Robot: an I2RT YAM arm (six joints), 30 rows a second.
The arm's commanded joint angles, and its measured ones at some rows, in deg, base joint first. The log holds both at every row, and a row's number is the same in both.
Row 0, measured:
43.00 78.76 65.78 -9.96 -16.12 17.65
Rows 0 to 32, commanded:
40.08 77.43 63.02 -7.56 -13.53 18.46
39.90 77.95 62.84 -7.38 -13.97 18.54
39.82 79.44 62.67 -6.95 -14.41 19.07
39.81 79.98 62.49 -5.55 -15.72 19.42
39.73 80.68 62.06 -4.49 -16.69 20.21
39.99 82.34 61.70 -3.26 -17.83 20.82
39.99 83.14 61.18 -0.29 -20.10 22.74
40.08 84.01 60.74 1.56 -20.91 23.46
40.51 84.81 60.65 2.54 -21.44 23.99
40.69 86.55 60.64 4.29 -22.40 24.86
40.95 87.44 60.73 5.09 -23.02 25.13
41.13 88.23 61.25 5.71 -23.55 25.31
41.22 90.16 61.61 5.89 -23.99 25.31
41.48 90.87 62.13 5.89 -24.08 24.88
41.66 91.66 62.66 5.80 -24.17 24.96
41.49 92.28 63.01 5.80 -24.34 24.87
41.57 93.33 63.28 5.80 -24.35 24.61
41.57 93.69 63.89 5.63 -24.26 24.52
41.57 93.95 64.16 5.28 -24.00 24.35
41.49 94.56 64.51 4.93 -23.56 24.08
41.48 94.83 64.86 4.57 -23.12 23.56
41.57 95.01 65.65 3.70 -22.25 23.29
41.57 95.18 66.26 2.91 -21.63 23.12
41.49 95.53 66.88 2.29 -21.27 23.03
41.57 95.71 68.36 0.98 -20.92 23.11
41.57 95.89 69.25 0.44 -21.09 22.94
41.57 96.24 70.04 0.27 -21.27 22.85
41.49 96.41 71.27 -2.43 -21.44 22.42
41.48 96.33 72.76 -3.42 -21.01 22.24
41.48 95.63 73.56 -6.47 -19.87 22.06
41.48 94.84 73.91 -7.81 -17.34 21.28
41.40 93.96 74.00 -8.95 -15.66 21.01
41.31 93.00 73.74 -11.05 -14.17 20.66
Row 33, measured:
42.22 94.98 71.50 -1.30 -23.57 23.33
